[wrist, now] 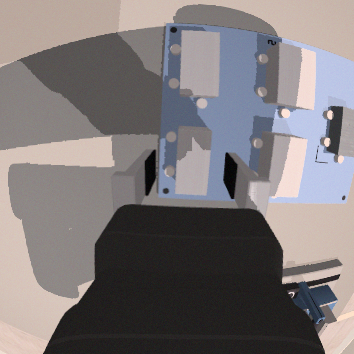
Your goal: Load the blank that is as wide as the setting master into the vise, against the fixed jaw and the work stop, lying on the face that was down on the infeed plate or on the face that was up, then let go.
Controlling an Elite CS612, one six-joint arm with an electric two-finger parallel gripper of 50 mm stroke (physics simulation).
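Frame: origin at the arm's base, x right, y up, z back, level; metres.
Seen in the pictures: gripper, between the fingertips: (189,165).
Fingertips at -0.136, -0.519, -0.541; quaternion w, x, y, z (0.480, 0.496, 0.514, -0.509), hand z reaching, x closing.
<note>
A point is followed by its place in that frame, as x, y, z.
A blue infeed plate (232,110) {-0.179, -0.592, -0.584} bears four light grey blanks. The rear-left blank (200,62) {-0.218, -0.556, -0.545} and the narrower-looking front-left blank (193,172) {-0.120, -0.556, -0.547} lie by round pins in the left column. The rear-right blank (290,75) {-0.220, -0.556, -0.630} and the front-right blank (283,165) {-0.134, -0.556, -0.633} look taller, with bright right sides. A darker block (343,131) {-0.178, -0.567, -0.713}, perhaps the setting master, is cut by the right edge of the view. My gripper (189,165) {-0.136, -0.519, -0.541} is open and empty, its fingers to the left and right of the front-left blank in the view. Its height over that blank is hard to tell.
At the lower right, a metal rail (312,271) {0.023, -0.582, -0.743} and a blue mechanism (313,302) {0.039, -0.532, -0.728}, perhaps part of the vise, show partly behind the gripper body. Round pins stand beside the blanks. Large shadows fall across the left side and the plate.
</note>
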